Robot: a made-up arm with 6 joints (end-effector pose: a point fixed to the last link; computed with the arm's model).
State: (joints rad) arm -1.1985 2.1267 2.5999 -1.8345 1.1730 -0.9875
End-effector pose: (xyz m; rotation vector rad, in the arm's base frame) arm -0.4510 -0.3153 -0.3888 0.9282 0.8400 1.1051
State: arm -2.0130 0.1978 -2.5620 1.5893 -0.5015 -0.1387
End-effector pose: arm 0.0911 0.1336 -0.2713 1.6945 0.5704 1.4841
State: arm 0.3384 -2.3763 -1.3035 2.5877 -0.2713 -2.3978
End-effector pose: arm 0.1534 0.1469 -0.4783 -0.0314 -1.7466 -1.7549
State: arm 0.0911 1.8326 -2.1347 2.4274 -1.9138 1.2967
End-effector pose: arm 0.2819 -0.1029 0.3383 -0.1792 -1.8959 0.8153
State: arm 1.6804 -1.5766 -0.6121 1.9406 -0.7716 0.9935
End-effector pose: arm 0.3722 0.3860 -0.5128 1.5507 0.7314 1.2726
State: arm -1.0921 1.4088 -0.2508 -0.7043 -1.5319 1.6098
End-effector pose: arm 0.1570 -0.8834 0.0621 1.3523 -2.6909 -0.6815
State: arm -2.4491 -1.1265 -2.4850 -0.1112 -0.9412 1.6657
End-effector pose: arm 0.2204 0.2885 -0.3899 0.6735 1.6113 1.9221
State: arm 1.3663 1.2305 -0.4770 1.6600 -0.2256 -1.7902
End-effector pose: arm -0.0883 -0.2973 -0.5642 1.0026 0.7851 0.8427
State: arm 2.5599 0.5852 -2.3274 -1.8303 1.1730 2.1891
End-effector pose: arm 0.7770 -0.1557 0.4439 1.0815 0.0598 1.1144
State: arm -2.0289 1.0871 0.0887 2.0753 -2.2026 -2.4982
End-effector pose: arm -0.3141 0.0992 0.2298 -0.4402 -1.6089 -1.4495
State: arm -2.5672 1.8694 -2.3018 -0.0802 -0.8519 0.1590
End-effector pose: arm 0.4809 -0.4760 0.7758 -0.0051 -2.1930 0.6448
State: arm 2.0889 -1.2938 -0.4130 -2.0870 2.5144 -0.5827
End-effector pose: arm 0.4520 -0.3055 -0.0816 -0.7498 0.2865 1.0008
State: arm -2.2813 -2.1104 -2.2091 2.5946 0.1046 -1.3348
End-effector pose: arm 0.1473 -0.6071 -0.0718 -0.9064 -2.3942 -0.6811
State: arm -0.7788 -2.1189 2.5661 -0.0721 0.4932 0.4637
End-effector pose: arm 0.3337 0.5892 -0.2029 0.4888 0.7103 2.0217
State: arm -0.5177 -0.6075 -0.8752 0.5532 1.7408 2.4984
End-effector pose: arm 0.0684 -0.5951 0.2150 1.4190 0.3880 -1.2297
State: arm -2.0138 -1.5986 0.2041 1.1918 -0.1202 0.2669
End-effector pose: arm 0.8746 0.1420 0.8278 -2.0211 0.2295 0.3479
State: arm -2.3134 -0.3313 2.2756 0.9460 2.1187 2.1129
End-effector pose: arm 0.1486 -0.5498 0.4016 1.0062 1.5998 -2.3435
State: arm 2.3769 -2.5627 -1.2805 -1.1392 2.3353 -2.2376
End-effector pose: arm -0.1728 0.1528 -0.4495 1.5872 -1.0685 0.2089
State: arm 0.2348 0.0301 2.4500 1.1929 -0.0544 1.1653
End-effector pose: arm 0.1898 0.7883 -0.1675 1.1495 0.5540 2.6941
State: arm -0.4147 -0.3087 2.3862 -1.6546 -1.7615 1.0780
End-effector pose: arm 0.7933 -0.3806 -0.3757 0.2338 -0.7342 0.0188
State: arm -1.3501 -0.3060 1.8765 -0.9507 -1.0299 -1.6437
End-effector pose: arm 1.1962 -0.4914 -0.0615 1.0269 -2.6114 0.7652
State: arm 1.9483 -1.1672 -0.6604 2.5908 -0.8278 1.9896
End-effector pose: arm 0.0515 0.5858 -0.1184 -0.2505 -0.8333 -2.6866
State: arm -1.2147 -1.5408 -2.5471 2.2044 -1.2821 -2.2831
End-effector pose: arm 0.0758 -0.5099 -0.1704 1.4127 2.7305 -0.0447
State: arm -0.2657 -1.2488 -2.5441 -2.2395 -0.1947 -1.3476
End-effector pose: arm 0.4841 0.7508 0.2264 0.9961 -0.0439 -2.4319
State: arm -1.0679 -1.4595 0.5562 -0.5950 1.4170 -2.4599
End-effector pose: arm 1.2161 -0.0243 0.3754 -0.4441 2.4366 0.9884
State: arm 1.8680 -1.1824 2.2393 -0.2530 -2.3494 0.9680
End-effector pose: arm 0.5693 -0.4161 0.2543 0.1138 -2.3475 -1.2133
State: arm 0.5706 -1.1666 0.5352 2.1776 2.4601 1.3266
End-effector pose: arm 0.3533 -0.1449 -0.0926 0.4597 1.7164 -1.8029
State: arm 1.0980 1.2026 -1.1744 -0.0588 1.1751 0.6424
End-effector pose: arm 0.2482 -0.1654 -0.4038 -0.2404 0.9787 -0.1522
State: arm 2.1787 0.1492 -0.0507 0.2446 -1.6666 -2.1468
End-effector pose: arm 0.5538 1.0537 0.5023 -1.8101 1.1134 0.8618
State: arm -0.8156 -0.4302 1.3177 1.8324 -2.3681 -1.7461
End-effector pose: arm 0.0108 -0.3277 -0.3955 2.7315 0.5499 -0.0633
